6 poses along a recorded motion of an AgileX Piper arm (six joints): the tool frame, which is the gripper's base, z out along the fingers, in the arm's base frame.
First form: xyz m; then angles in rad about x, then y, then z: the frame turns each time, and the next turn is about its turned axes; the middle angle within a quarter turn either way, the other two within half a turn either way.
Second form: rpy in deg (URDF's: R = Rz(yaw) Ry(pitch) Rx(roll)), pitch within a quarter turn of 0, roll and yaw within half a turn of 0; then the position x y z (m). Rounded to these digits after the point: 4 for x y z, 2 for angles.
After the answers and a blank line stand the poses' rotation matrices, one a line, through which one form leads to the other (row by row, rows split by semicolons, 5 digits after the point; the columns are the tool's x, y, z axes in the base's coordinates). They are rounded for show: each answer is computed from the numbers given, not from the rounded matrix.
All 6 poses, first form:
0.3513, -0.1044, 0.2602, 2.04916, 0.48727, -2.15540
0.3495, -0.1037, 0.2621, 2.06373, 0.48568, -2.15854
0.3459, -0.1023, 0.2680, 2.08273, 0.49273, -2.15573
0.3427, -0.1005, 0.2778, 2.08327, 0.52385, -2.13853
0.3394, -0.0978, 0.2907, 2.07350, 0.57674, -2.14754
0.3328, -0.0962, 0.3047, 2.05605, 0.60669, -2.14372
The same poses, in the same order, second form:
-142.67, 59.23, 162.42, 0.3513, -0.1044, 0.2602
-143.95, 58.83, 161.32, 0.3495, -0.1037, 0.2621
-146.27, 58.74, 159.62, 0.3459, -0.1023, 0.2680
-148.34, 60.08, 158.97, 0.3427, -0.1005, 0.2778
-147.47, 61.38, 162.59, 0.3394, -0.0978, 0.2907
-146.25, 62.56, 165.09, 0.3328, -0.0962, 0.3047

-0.48764 0.73687 0.46822; 0.15449 0.60067 -0.78443; -0.85927 -0.31018 -0.40675
-0.49036 0.73596 0.46681; 0.16578 0.60462 -0.77907; -0.85561 -0.30464 -0.41849
-0.48646 0.73457 0.47303; 0.18072 0.61430 -0.76809; -0.85481 -0.28816 -0.43159
-0.46561 0.73006 0.50022; 0.17899 0.63123 -0.75466; -0.86670 -0.26185 -0.42458
-0.45709 0.70265 0.54529; 0.14330 0.66326 -0.73454; -0.87780 -0.25761 -0.40386
-0.44535 0.69036 0.57015; 0.11856 0.67665 -0.72670; -0.88747 -0.25604 -0.38319

